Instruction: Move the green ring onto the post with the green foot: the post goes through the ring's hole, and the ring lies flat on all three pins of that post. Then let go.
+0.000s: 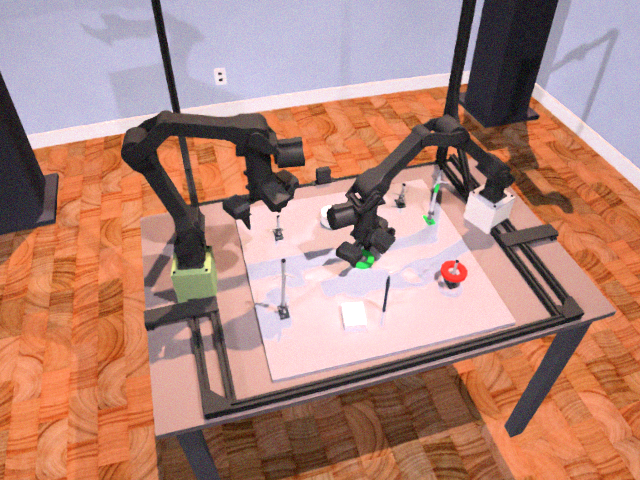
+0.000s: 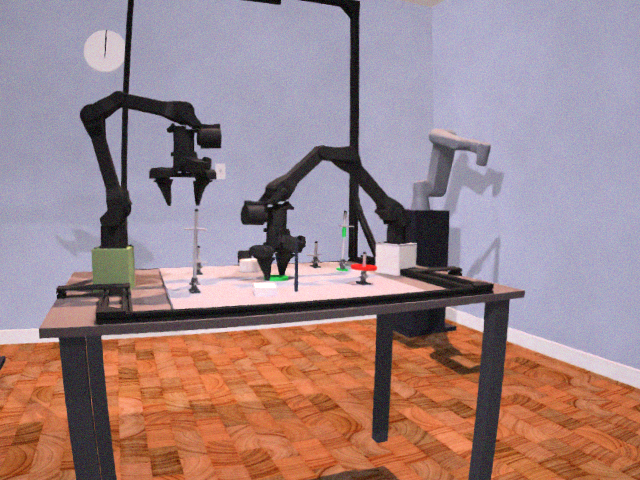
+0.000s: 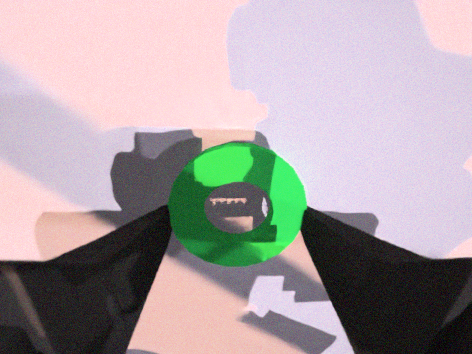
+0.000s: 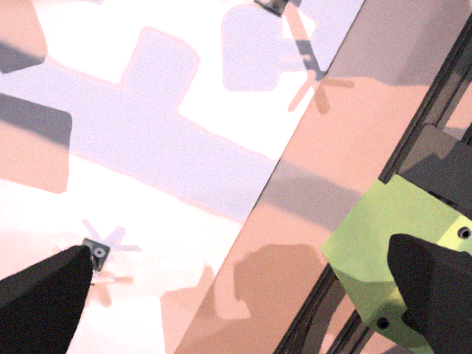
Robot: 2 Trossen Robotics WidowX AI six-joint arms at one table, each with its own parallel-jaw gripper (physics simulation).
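Seen in the pictures: left gripper, fingertip midpoint: (image 1: 360, 259) (image 2: 274, 278) (image 3: 237, 212); right gripper, fingertip midpoint: (image 1: 264, 220) (image 2: 183, 205) (image 4: 242, 254); left arm's base at its link origin: (image 1: 492, 194) (image 2: 396, 242); right arm's base at its link origin: (image 1: 191, 259) (image 2: 113, 247).
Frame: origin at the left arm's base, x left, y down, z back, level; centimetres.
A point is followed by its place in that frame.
Observation:
The green ring (image 1: 364, 260) {x -7.3, y 7.9, z -44.4 cm} (image 2: 279, 277) {x -6.5, y 7.8, z -44.8 cm} (image 3: 290, 200) {x -7.6, y 7.9, z -46.1 cm} lies flat at or very near the mat, near its middle. My left gripper (image 1: 363, 256) {x -9.6, y 8.7, z -44.0 cm} (image 2: 275, 277) {x -9.6, y 8.7, z -44.0 cm} (image 3: 237, 212) {x -9.6, y 8.7, z -44.0 cm} is shut on it, with one fingertip against each side of its outer rim; the hole between them is open. The post with the green foot (image 1: 433, 205) {x -9.2, y 2.7, z -15.9 cm} (image 2: 342, 268) {x -9.0, y 8.1, z -16.6 cm} stands upright at the back right, clear of the ring. It has a green band and thin pale pins near its top. My right gripper (image 1: 263, 217) {x -18.7, y -12.6, z -68.6 cm} (image 2: 183, 204) {x -18.7, y -12.6, z -68.6 cm} (image 4: 242, 254) {x -18.7, y -12.6, z -68.6 cm} is open and empty, high over the left side.
A red ring (image 1: 445, 269) {x 10.6, y 3.6, z -31.6 cm} (image 2: 356, 267) {x 12.7, y 3.8, z -33.4 cm} sits on a short post at the right. A tall post (image 1: 283, 284) {x -5.7, y -3.4, z -72.2 cm} (image 2: 195, 253) {x -5.8, y -1.0, z -72.1 cm} stands front left. A dark rod (image 1: 386, 294) {x 8.6, y 1.7, z -51.3 cm} (image 2: 296, 268) {x 8.6, y 2.9, z -51.2 cm} and a white block (image 1: 354, 315) {x 6.0, y 6.8, z -59.1 cm} (image 2: 265, 288) {x 8.3, y 7.0, z -60.8 cm} stand in front of the left gripper. Short posts (image 1: 278, 233) {x -30.4, y 6.6, z -57.8 cm} (image 1: 400, 199) {x -20.3, y 6.5, z -18.4 cm} stand farther back.

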